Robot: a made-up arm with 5 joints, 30 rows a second.
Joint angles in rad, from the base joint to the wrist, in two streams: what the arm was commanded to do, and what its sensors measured. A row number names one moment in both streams.
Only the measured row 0 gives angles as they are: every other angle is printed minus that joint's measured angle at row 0.
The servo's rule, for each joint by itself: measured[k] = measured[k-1] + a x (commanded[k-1-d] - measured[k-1]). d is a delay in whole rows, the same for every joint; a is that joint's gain. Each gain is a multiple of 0.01, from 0.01 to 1. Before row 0 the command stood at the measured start. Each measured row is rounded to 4 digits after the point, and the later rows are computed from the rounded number. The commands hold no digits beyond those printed.
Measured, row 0:
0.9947, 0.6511, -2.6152, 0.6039, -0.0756
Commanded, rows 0 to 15:
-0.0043, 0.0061, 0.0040, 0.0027, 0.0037
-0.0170, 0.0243, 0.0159, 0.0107, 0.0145
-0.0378, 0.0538, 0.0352, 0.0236, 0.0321
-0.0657, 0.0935, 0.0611, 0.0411, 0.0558
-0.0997, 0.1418, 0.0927, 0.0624, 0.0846
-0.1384, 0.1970, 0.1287, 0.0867, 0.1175
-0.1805, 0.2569, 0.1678, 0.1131, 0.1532
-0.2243, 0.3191, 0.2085, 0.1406, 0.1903
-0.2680, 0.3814, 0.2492, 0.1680, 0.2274
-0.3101, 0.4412, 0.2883, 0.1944, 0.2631
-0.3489, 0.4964, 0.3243, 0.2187, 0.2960
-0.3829, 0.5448, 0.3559, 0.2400, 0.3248
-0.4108, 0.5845, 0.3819, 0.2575, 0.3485
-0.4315, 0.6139, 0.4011, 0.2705, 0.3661
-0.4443, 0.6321, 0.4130, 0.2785, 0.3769
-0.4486, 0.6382, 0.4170, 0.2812, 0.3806
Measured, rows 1 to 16:
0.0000, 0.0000, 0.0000, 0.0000, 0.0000
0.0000, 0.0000, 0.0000, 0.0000, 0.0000
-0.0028, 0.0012, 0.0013, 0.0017, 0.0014
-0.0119, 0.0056, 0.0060, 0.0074, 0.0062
-0.0285, 0.0148, 0.0153, 0.0176, 0.0158
-0.0523, 0.0298, 0.0300, 0.0324, 0.0306
-0.0826, 0.0511, 0.0501, 0.0513, 0.0506
-0.1183, 0.0788, 0.0753, 0.0736, 0.0754
-0.1581, 0.1126, 0.1049, 0.0985, 0.1042
-0.2005, 0.1518, 0.1381, 0.1250, 0.1361
-0.2437, 0.1954, 0.1737, 0.1521, 0.1699
-0.2862, 0.2421, 0.2104, 0.1787, 0.2044
-0.3263, 0.2904, 0.2468, 0.2039, 0.2383
-0.3625, 0.3387, 0.2817, 0.2266, 0.2703
-0.3934, 0.3854, 0.3138, 0.2461, 0.2992
-0.4178, 0.4288, 0.3417, 0.2615, 0.3240
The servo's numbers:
d 2
a 0.64 0.19 0.32 0.63 0.37

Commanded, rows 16 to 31:
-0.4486, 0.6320, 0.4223, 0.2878, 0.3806
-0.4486, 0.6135, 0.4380, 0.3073, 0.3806
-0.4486, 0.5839, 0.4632, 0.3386, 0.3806
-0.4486, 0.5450, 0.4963, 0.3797, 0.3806
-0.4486, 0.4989, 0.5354, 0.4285, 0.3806
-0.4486, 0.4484, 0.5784, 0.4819, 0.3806
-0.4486, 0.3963, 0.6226, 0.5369, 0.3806
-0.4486, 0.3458, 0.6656, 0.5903, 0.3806
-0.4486, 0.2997, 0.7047, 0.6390, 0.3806
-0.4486, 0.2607, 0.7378, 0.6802, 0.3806
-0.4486, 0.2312, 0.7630, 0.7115, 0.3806
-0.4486, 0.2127, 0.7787, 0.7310, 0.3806
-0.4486, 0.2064, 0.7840, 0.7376, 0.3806
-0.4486, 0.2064, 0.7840, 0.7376, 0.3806
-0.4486, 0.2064, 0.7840, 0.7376, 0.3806
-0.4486, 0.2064, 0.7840, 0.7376, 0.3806
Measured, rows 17 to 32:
-0.4348, 0.4674, 0.3645, 0.2722, 0.3436
-0.4436, 0.4999, 0.3813, 0.2779, 0.3573
-0.4468, 0.5250, 0.3944, 0.2841, 0.3659
-0.4480, 0.5418, 0.4084, 0.2987, 0.3713
-0.4484, 0.5498, 0.4259, 0.3238, 0.3747
-0.4485, 0.5489, 0.4484, 0.3590, 0.3769
-0.4486, 0.5394, 0.4762, 0.4028, 0.3783
-0.4486, 0.5221, 0.5089, 0.4526, 0.3792
-0.4486, 0.4982, 0.5453, 0.5057, 0.3797
-0.4486, 0.4692, 0.5838, 0.5590, 0.3800
-0.4486, 0.4370, 0.6225, 0.6094, 0.3802
-0.4486, 0.4035, 0.6594, 0.6540, 0.3803
-0.4486, 0.3708, 0.6926, 0.6902, 0.3804
-0.4486, 0.3408, 0.7202, 0.7159, 0.3805
-0.4486, 0.3153, 0.7406, 0.7296, 0.3805
-0.4486, 0.2946, 0.7545, 0.7346, 0.3805

